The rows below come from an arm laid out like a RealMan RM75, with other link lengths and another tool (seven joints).
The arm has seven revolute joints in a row. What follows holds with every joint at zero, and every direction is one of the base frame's.
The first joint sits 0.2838 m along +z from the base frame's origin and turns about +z.
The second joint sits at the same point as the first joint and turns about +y.
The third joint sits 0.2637 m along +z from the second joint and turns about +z.
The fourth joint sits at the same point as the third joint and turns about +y.
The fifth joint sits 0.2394 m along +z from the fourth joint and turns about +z.
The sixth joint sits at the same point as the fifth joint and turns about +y.
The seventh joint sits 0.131 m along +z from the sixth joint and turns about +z.
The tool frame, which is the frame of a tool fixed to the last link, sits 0.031 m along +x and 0.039 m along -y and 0.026 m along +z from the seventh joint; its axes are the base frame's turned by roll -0.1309, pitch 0 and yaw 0.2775 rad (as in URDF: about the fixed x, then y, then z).
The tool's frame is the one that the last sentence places.
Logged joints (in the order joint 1, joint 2, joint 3, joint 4, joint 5, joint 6, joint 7), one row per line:
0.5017 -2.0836 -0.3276 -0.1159 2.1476 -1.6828 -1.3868
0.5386 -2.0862 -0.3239 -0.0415 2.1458 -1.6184 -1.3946
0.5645 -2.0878 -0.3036 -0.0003 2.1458 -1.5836 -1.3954
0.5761 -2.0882 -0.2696 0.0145 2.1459 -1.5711 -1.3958
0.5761 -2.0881 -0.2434 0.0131 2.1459 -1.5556 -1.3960
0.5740 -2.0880 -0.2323 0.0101 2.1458 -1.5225 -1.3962
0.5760 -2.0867 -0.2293 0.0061 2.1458 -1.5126 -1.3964
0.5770 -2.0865 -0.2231 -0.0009 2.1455 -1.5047 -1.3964
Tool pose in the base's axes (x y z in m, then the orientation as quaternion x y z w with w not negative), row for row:
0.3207 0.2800 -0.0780 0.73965 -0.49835 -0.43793 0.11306
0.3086 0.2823 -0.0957 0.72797 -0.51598 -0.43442 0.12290
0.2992 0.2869 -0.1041 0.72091 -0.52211 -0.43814 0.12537
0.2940 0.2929 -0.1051 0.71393 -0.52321 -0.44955 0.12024
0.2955 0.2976 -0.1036 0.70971 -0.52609 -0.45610 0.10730
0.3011 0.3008 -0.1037 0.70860 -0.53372 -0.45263 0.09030
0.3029 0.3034 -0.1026 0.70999 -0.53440 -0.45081 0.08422
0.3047 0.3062 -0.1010 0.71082 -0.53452 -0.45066 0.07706
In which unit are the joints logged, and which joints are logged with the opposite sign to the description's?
The joints are logged in radians. Opposite sign: joint 2, joint 5, joint 7.
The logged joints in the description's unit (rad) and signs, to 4 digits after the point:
0.5017 2.0836 -0.3276 -0.1159 -2.1476 -1.6828 1.3868
0.5386 2.0862 -0.3239 -0.0415 -2.1458 -1.6184 1.3946
0.5645 2.0878 -0.3036 -0.0003 -2.1458 -1.5836 1.3954
0.5761 2.0882 -0.2696 0.0145 -2.1459 -1.5711 1.3958
0.5761 2.0881 -0.2434 0.0131 -2.1459 -1.5556 1.3960
0.5740 2.0880 -0.2323 0.0101 -2.1458 -1.5225 1.3962
0.5760 2.0867 -0.2293 0.0061 -2.1458 -1.5126 1.3964
0.5770 2.0865 -0.2231 -0.0009 -2.1455 -1.5047 1.3964

